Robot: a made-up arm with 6 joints.
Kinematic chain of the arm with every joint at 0, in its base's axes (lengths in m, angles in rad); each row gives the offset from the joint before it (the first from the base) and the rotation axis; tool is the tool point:
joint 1: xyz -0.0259 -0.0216 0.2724 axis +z
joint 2: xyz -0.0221 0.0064 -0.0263 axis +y
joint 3: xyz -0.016 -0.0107 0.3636 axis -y
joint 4: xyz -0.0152 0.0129 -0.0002 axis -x
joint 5: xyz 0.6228 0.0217 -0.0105 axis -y
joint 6: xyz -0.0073 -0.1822 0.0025 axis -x
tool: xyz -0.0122 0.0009 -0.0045
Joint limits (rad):
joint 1: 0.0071..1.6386
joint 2: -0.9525..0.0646
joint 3: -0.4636..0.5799
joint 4: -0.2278..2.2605
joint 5: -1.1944..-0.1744
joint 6: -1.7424..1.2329
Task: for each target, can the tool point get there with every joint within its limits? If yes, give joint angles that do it. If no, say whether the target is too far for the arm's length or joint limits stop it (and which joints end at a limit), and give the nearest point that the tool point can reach.
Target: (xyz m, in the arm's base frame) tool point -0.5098 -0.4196 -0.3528
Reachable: no: joint limits stop it (at a limit: joint 1, joint 2, joint 3, joint 4, joint 5) | nearest point 0.4456 -0.1659 0.2744 | short by 1.171 m
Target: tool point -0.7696 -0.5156 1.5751
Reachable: no: too far | nearest point -0.4166 -0.2811 1.0503 | short by 0.675 m
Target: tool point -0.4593 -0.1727 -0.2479
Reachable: no: joint limits stop it (at a limit: joint 1, joint 2, joint 3, joint 4, joint 5) | nearest point 0.0858 0.4580 0.2751 | short by 0.984 m
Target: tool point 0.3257 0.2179 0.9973
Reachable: yes | joints 0.5163 -0.0482 0.3806 1.6976 -1.0316 -0.8596
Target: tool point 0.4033 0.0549 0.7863
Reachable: yes | joints 0.4192 -0.3090 -0.1521 0.7277 -0.7970 -1.1841
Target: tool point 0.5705 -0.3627 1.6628
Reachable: no: too far | nearest point 0.3123 -0.1133 1.0731 | short by 0.690 m
